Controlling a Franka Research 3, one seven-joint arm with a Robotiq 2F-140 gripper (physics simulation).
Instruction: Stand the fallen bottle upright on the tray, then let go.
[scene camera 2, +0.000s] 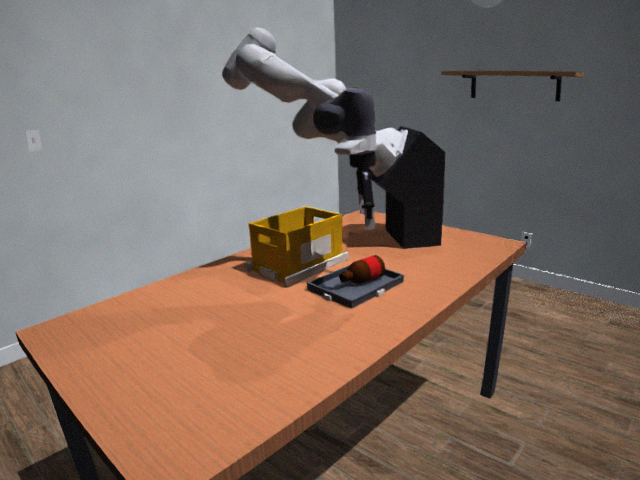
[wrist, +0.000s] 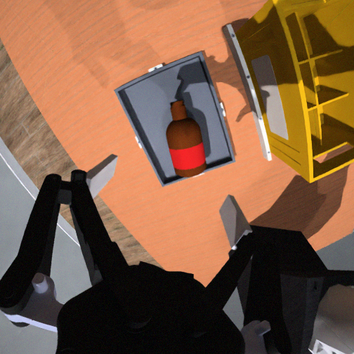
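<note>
The brown bottle (scene camera 2: 366, 269) (wrist: 186, 142) with a red label lies on its side inside the grey tray (scene camera 2: 352, 300) (wrist: 223, 125). In the wrist view its neck points up toward the tray's far side, and its base is close to the near rim. My gripper (scene camera 2: 368, 226) (wrist: 171, 184) is open, with nothing between its fingers. It points down above the table, behind the tray in the scene view and apart from the bottle. In that view the two fingers nearly line up, one mostly hiding the other.
A yellow crate (scene camera 2: 271, 258) (wrist: 292, 145) with inner dividers stands beside the tray. A pale strip (scene camera 2: 316, 269) (wrist: 249, 92) runs along its near side. The black robot mount (scene camera 2: 421, 196) stands at the back of the wooden table (scene camera 2: 248, 372) (wrist: 65, 115).
</note>
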